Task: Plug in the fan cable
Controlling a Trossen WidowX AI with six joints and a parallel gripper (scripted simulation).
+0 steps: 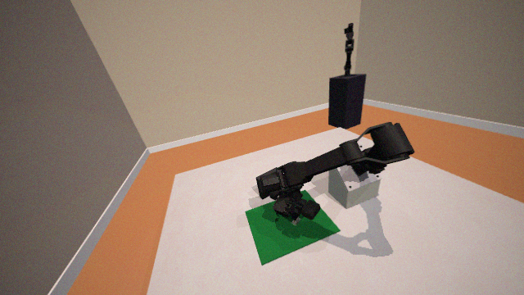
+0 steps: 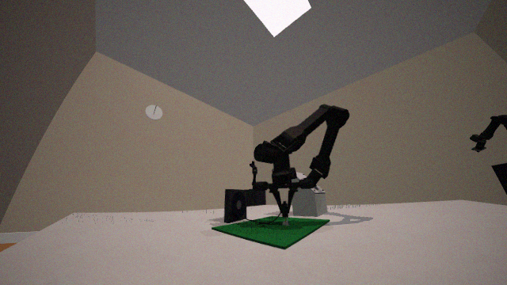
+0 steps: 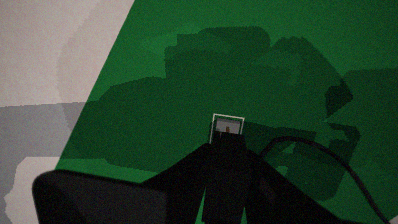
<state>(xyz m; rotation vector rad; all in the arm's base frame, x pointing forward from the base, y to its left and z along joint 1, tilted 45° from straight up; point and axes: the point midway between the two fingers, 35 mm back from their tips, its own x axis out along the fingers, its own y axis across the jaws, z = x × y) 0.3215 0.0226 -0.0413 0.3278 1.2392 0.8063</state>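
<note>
My gripper tip is 20 mm short of the board, 30 mm to the left of it and 50 mm above it. From my gripper tip the other things lie so: black fan 200 mm to the right, 20 mm above; then black plug 10 mm behind, 10 mm above.
</note>
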